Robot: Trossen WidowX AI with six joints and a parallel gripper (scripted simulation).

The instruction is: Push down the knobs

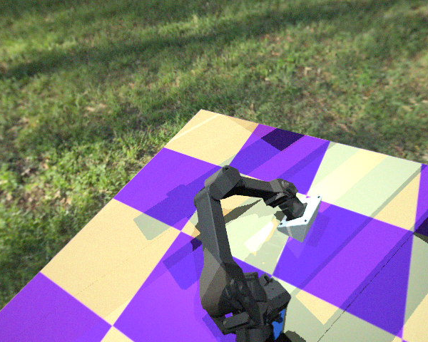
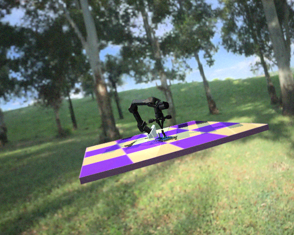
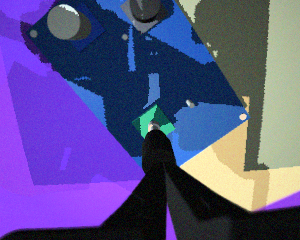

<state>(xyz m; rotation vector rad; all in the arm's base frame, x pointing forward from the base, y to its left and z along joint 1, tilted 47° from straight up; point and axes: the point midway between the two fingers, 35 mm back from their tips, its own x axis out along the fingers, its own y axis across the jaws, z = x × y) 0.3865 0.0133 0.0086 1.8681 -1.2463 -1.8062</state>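
Right now my gripper tip is 40 mm above the green potentiometer. Also, from my gripper tip: white-topped knob: 90 mm behind, 10 mm to the right, 50 mm below.
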